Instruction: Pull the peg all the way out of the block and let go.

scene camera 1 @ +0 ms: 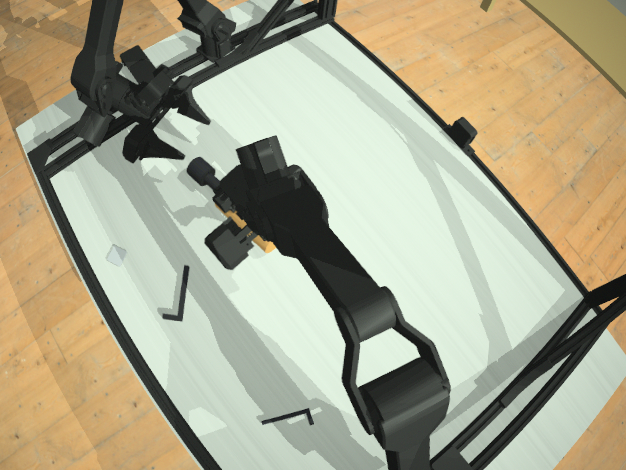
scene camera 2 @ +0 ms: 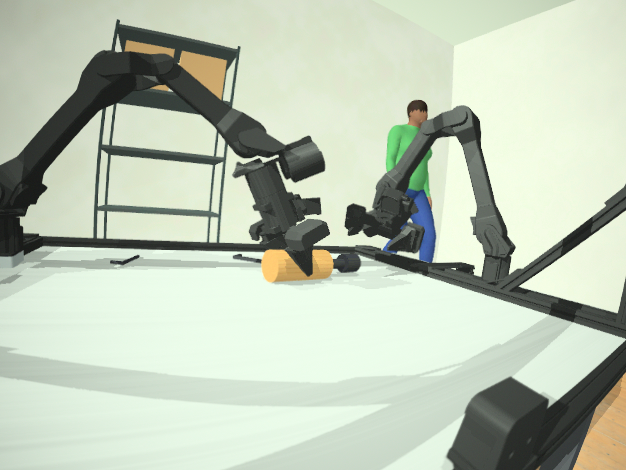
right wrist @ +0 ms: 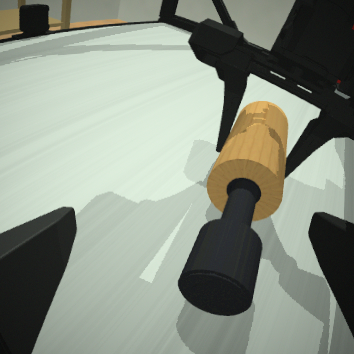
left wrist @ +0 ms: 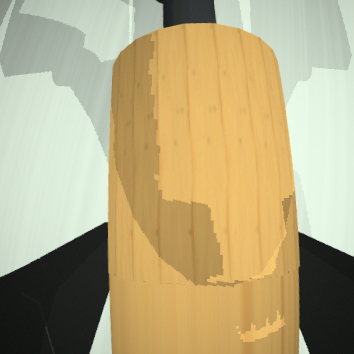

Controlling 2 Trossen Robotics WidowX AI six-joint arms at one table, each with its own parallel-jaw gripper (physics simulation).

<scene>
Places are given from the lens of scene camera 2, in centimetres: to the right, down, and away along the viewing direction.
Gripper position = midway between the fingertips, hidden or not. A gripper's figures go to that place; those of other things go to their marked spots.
my left gripper [scene camera 2: 300,272]: -2, 7, 58
my right gripper [scene camera 2: 367,240]: 11, 1, 65
wooden cylinder block [scene camera 2: 277,266]: -6, 5, 51
</scene>
